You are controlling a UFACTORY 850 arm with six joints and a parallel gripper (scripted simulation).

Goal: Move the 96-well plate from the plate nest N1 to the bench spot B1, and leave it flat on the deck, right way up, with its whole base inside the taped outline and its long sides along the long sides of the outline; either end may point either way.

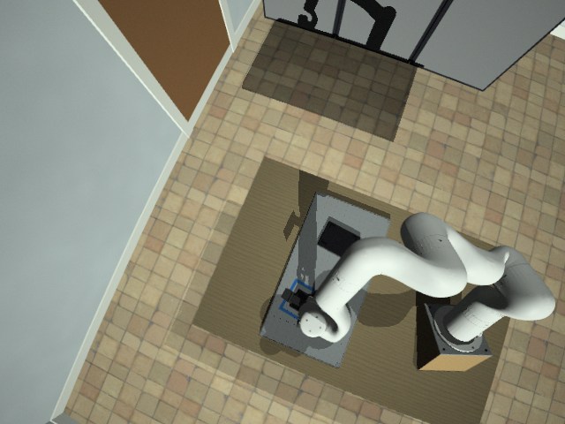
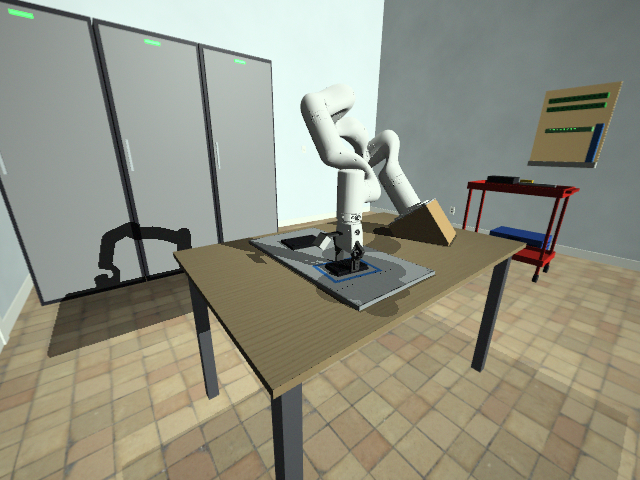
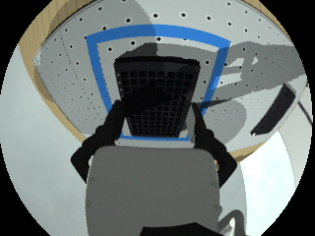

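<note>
Now: hand 1 cm above the black 96-well plate. Also, from my hand: black plate nest 2 cm behind, 32 cm to the right, 1 cm below.
</note>
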